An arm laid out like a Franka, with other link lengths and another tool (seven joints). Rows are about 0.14 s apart.
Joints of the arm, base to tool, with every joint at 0 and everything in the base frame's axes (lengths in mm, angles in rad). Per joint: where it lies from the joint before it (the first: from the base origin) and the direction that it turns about. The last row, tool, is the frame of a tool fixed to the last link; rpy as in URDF.
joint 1: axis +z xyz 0 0 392.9
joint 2: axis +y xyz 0 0 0
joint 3: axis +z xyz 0 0 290.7
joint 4: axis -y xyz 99 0 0
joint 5: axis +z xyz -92.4 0 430.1
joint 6: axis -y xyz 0 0 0
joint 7: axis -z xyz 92.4 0 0
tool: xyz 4 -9 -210.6 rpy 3.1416 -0.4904 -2.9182
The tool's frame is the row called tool.
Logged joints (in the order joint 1, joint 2, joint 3, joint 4, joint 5, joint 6, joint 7), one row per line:
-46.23, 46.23, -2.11, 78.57, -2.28, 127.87, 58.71
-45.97, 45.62, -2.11, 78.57, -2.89, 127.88, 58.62
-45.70, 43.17, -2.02, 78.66, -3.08, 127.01, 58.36
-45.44, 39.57, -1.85, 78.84, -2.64, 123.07, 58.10
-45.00, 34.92, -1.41, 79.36, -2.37, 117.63, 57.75
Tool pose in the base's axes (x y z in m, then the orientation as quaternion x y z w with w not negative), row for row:
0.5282, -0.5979, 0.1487, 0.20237, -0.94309, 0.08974, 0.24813
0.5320, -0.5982, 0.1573, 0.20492, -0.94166, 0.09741, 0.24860
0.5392, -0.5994, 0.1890, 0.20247, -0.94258, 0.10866, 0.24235
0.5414, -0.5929, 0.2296, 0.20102, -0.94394, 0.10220, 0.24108
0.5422, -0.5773, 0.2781, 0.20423, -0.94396, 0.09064, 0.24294
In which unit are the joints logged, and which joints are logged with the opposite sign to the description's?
The joints are logged in degrees. Opposite sign: joint 4, joint 7.
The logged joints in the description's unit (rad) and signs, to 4 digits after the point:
-0.8069, 0.8069, -0.0368, -1.3713, -0.0398, 2.2318, -1.0247
-0.8023, 0.7962, -0.0368, -1.3713, -0.0504, 2.2319, -1.0231
-0.7976, 0.7535, -0.0353, -1.3729, -0.0538, 2.2167, -1.0186
-0.7931, 0.6906, -0.0323, -1.3760, -0.0461, 2.1480, -1.0140
-0.7854, 0.6095, -0.0246, -1.3851, -0.0414, 2.0530, -1.0079

